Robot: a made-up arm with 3 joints. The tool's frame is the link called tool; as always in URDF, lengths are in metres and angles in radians. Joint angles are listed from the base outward. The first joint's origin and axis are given. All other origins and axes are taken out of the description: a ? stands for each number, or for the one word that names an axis. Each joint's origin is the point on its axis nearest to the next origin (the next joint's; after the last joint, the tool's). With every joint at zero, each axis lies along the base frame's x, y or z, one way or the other. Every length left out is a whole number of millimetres.
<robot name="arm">
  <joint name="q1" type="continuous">
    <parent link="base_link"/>
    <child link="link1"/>
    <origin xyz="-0.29 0 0.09" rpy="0 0 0"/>
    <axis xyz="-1 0 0"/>
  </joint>
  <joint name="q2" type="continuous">
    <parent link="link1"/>
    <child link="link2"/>
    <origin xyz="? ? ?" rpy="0 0 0"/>
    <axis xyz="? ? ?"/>
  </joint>
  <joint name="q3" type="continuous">
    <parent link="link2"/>
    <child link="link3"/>
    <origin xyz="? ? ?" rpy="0 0 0"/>
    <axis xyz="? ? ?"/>
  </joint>
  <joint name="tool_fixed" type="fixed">
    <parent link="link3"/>
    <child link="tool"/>
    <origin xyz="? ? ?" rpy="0 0 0"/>
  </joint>
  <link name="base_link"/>
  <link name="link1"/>
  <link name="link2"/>
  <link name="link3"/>
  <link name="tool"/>
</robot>
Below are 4 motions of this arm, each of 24 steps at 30 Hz.
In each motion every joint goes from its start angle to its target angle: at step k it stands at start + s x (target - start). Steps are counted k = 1, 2, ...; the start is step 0. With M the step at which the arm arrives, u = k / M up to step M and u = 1 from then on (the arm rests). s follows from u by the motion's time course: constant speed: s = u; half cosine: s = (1 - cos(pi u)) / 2; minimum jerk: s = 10 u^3 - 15 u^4 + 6 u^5.
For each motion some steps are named. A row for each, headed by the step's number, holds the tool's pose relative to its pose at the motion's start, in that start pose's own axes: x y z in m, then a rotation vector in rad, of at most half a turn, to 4 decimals.
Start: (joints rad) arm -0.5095 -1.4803 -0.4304
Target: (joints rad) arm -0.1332 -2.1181 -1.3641
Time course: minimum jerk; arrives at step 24
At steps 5, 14, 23, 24:
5: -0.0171 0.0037 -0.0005 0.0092 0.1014 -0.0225
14: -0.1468 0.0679 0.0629 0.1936 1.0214 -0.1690
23: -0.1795 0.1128 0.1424 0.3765 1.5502 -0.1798
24: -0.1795 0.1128 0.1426 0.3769 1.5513 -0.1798

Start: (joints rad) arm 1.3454 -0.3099 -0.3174
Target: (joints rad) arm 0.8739 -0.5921 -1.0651
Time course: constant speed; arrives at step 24
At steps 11, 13, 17, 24:
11: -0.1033 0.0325 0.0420 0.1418 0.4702 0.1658
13: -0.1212 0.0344 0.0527 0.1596 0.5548 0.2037
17: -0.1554 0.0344 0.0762 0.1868 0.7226 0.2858
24: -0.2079 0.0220 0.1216 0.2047 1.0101 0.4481

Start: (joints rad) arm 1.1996 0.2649 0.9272
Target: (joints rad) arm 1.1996 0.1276 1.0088
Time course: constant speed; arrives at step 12
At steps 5, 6, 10, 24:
5: -0.0099 0.0000 0.0126 0.0000 0.0232 0.0000
6: -0.0118 0.0000 0.0152 0.0000 0.0279 0.0000
10: -0.0190 0.0000 0.0257 0.0000 0.0464 0.0000
24: -0.0225 0.0000 0.0310 0.0000 0.0557 0.0000

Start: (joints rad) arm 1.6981 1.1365 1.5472
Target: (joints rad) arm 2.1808 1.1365 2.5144
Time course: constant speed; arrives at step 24
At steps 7, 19, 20, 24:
7: 0.0208 0.0087 0.0224 0.1342 -0.2816 0.0440
19: 0.0503 0.0162 0.0821 0.3904 -0.7562 0.0294
20: 0.0522 0.0160 0.0881 0.4126 -0.7949 0.0227
24: 0.0586 0.0131 0.1129 0.5016 -0.9477 -0.0129

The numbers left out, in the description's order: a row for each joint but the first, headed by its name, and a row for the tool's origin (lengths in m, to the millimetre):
q2: xyz 0 0.16 0.09, axis 0 -1 0
q3: xyz -0.02 0 -0.25, axis 0 -1 0
tool: xyz -0.01 0 -0.11

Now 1 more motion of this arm.
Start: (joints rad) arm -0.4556 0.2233 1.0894
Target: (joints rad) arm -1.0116 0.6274 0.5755
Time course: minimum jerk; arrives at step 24
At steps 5, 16, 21, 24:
5: 0.0075 0.0069 -0.0044 0.0093 0.0071 -0.0347
16: 0.1154 0.0618 -0.0445 0.1305 0.0854 -0.4196
21: 0.1491 0.0670 -0.0523 0.1681 0.1053 -0.5209
24: 0.1520 0.0672 -0.0529 0.1713 0.1070 -0.5292

